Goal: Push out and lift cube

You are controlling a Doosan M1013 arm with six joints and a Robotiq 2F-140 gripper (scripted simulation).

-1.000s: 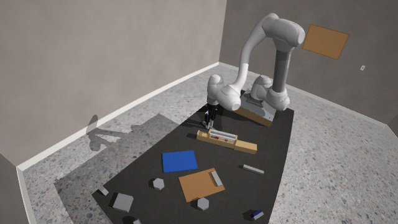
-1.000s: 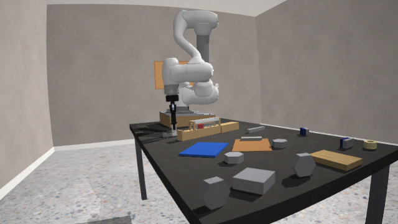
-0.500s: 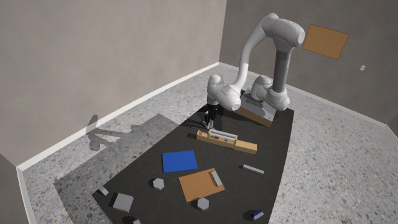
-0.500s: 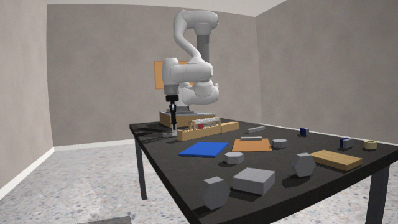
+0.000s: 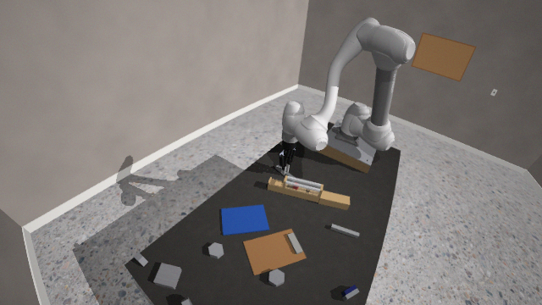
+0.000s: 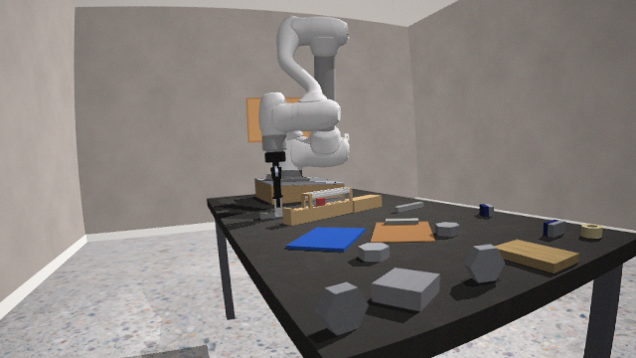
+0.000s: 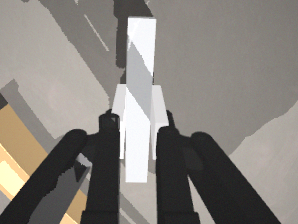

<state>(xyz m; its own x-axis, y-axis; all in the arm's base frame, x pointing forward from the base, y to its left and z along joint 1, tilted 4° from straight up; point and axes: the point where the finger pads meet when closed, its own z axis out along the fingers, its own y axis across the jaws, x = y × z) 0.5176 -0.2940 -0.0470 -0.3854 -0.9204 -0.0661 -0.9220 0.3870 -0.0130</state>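
Right now the grey bar is 10 mm to the left of my hand and 30 mm below it. Round my hand: channel 120 mm ahead, 150 mm to the left, 20 mm above; red cube 120 mm ahead, 110 mm to the left, 20 mm above; blue plate 400 mm ahead, 40 mm to the right, 40 mm below.
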